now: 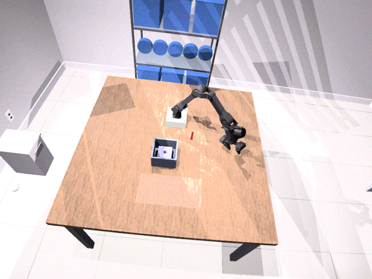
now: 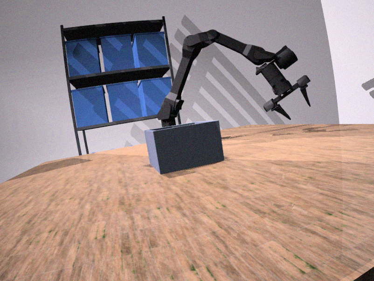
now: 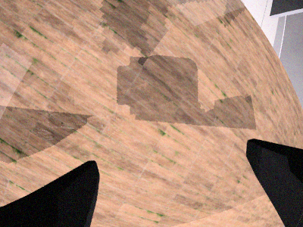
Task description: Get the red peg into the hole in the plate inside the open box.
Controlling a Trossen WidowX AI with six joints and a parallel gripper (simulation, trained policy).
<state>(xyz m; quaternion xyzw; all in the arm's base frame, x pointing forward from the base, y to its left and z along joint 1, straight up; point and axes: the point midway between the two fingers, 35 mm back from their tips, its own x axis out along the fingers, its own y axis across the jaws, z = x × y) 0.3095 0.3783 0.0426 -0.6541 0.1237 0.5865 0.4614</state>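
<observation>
My gripper tip is 28 cm to the left of the red peg, 15 cm past it and 3 cm above it. The rest, counted from my gripper tip: grey-blue box (46 cm to the right, 5 cm below, 2 cm ahead); grey plate (46 cm to the right, 3 cm below, 2 cm ahead).
</observation>
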